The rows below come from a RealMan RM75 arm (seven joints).
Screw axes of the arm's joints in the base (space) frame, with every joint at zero. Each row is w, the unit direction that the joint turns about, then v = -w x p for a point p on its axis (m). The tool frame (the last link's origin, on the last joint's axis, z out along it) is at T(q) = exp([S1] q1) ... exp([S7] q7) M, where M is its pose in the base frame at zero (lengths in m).
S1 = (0, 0, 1, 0, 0, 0)
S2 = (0, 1, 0, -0.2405, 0, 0)
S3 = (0, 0, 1, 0, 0, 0)
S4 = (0, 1, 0, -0.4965, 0, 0)
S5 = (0, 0, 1, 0, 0, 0)
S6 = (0, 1, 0, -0.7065, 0, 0)
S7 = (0, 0, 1, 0, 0, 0)
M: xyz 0 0 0.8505 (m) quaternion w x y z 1 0 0 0
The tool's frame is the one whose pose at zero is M.
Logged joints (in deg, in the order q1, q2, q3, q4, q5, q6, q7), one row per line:
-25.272 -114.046 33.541 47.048 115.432 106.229 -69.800
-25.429 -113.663 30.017 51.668 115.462 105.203 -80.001
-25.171 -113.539 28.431 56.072 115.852 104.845 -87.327
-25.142 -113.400 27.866 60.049 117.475 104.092 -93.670
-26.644 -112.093 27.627 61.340 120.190 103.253 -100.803
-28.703 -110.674 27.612 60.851 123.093 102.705 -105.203
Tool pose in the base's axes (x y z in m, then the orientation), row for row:
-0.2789 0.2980 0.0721 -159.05 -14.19 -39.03
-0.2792 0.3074 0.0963 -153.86 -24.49 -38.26
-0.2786 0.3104 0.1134 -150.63 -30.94 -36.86
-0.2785 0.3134 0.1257 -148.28 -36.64 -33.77
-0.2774 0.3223 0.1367 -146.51 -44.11 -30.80
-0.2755 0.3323 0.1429 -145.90 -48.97 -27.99
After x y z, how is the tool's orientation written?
As a rotation vector, in degrees.
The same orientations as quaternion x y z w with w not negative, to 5 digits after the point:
-0.95859 -0.08552 -0.23523 0.13587
-0.94511 -0.15043 -0.23502 0.16999
-0.93527 -0.19211 -0.22887 0.18969
-0.92793 -0.22929 -0.21133 0.20425
-0.91833 -0.27648 -0.19306 0.20727
-0.91305 -0.30646 -0.17516 0.20430

